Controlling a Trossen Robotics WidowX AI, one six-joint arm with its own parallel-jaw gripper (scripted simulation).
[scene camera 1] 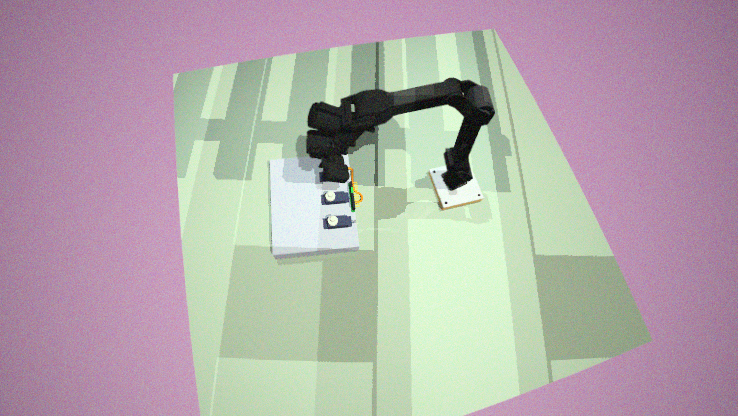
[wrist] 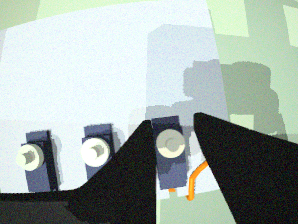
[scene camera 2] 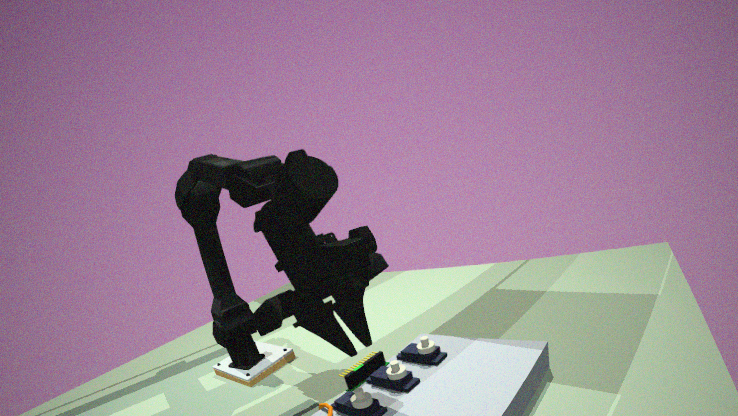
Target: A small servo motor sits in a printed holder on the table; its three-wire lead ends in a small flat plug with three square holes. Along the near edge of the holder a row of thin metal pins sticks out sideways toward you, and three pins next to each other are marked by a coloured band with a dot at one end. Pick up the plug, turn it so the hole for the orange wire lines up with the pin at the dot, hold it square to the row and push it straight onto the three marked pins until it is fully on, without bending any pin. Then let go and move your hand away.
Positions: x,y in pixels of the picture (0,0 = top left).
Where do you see a printed holder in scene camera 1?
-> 297,213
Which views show the gripper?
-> Scene camera 1, the wrist view and scene camera 2: all of them.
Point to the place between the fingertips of the gripper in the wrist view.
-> At 172,124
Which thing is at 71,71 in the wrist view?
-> A printed holder.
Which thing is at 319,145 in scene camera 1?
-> The gripper.
